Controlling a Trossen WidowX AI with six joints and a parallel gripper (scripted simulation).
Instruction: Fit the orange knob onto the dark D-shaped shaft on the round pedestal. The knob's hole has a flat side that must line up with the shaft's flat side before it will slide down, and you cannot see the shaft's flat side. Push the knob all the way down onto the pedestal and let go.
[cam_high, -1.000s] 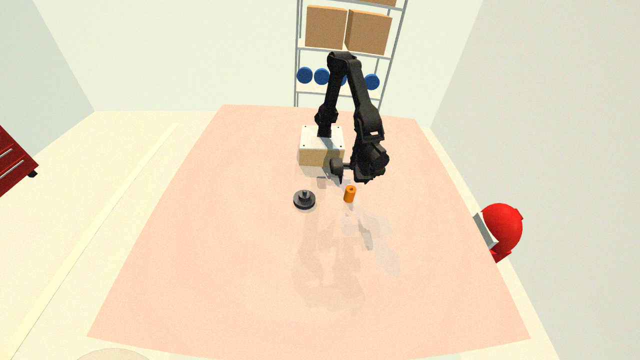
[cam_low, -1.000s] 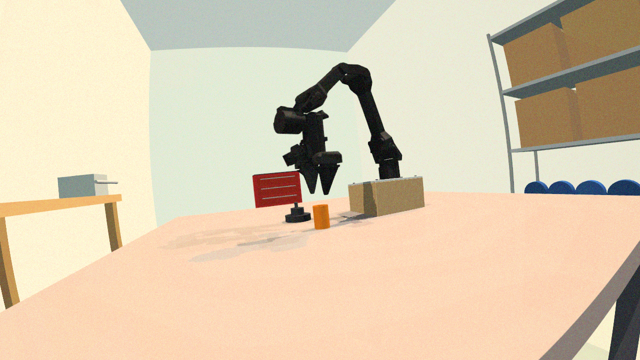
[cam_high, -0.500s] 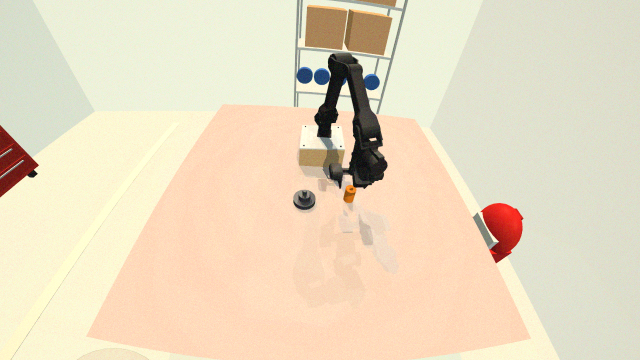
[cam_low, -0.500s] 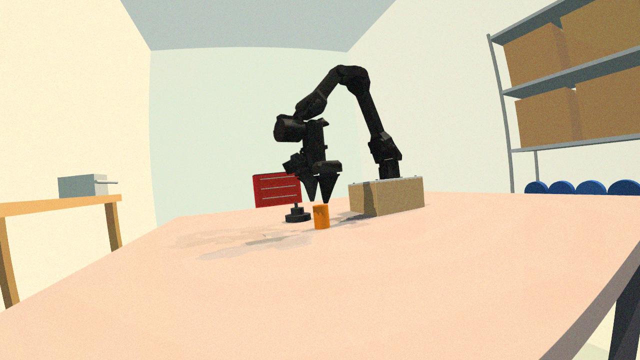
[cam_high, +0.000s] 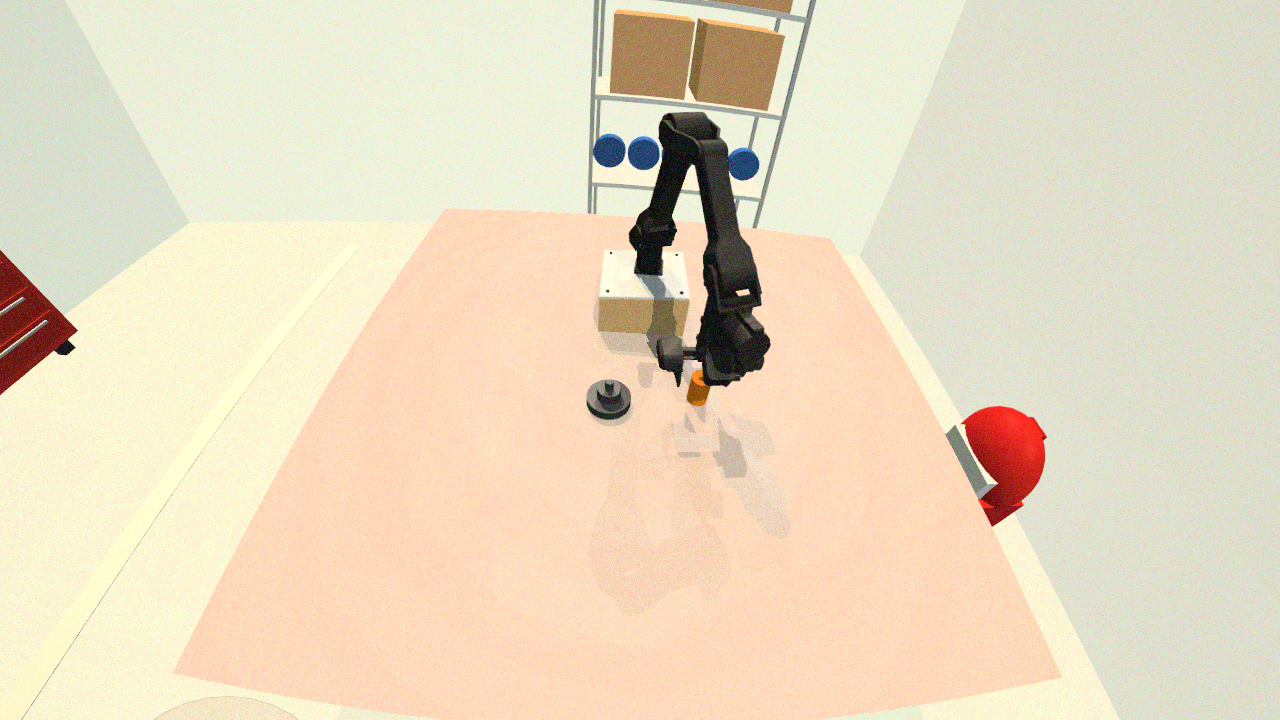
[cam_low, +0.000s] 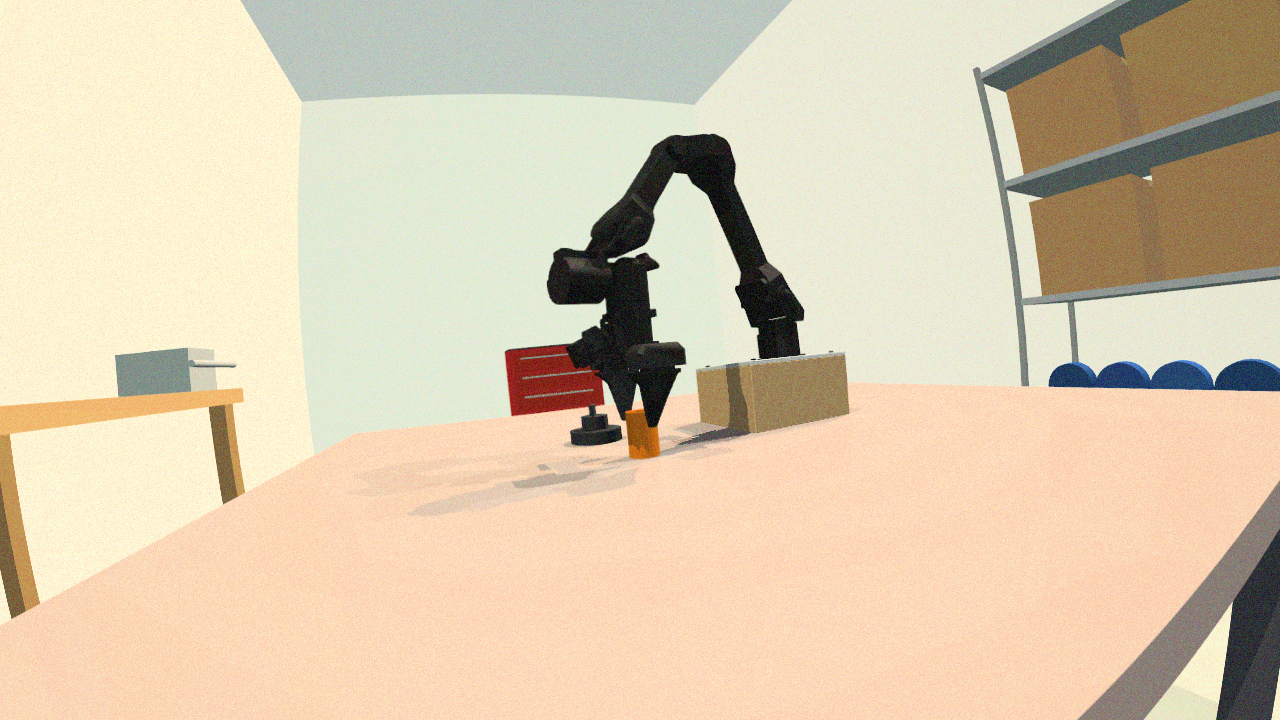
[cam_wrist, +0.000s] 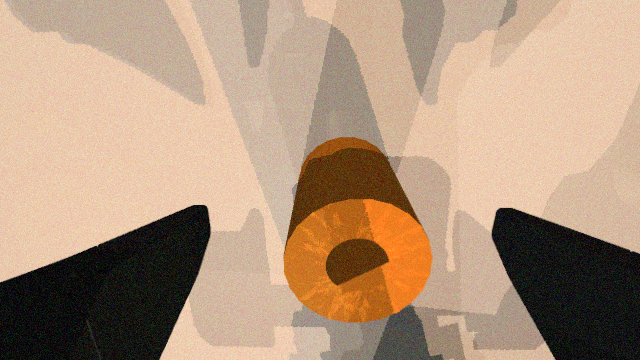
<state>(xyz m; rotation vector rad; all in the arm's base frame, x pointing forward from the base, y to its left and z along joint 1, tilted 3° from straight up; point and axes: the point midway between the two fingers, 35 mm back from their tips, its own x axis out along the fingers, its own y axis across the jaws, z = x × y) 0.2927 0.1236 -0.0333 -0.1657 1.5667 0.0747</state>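
My gripper tip is now 10 mm above the orange knob. The rest, counted from my gripper tip: dark round pedestal (30 mm ahead, 170 mm to the right, 10 mm below).
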